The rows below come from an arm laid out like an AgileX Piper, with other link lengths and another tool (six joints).
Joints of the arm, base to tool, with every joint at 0 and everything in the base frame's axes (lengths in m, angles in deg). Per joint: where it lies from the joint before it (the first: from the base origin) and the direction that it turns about. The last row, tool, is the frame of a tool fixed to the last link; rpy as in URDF.
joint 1: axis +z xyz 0 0 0.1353
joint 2: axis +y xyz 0 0 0
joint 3: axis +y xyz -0.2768 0 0.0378
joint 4: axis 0.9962 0 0.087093 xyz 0.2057 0 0.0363
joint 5: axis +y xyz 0 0 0
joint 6: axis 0.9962 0 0.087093 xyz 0.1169 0 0.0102
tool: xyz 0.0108 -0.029 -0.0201 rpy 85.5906 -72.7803 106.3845
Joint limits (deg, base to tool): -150..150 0..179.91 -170..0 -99.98..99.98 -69.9..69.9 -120..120
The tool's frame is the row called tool.
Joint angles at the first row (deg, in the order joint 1, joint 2, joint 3, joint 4, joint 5, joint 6):
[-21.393, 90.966, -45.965, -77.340, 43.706, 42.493]
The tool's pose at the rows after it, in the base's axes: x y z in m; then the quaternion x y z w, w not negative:
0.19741 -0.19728 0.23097 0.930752 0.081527 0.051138 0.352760
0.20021 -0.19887 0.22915 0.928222 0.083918 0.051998 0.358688
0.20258 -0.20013 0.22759 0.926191 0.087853 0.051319 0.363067
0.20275 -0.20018 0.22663 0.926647 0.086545 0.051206 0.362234
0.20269 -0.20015 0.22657 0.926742 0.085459 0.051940 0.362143
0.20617 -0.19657 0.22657 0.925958 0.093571 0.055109 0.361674
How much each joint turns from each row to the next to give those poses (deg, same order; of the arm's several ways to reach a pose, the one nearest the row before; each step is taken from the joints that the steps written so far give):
[0.000, 1.039, 0.000, -0.837, 0.000, 1.519]
[0.000, 0.882, 0.001, -1.977, 0.000, 1.788]
[-0.001, 0.725, -0.001, -1.520, -0.001, 1.125]
[0.001, 0.185, 0.002, -0.001, 0.001, 0.257]
[0.000, 0.000, -0.001, 0.002, 0.000, 0.149]
[1.004, 0.001, -0.002, 0.000, 0.001, -0.001]

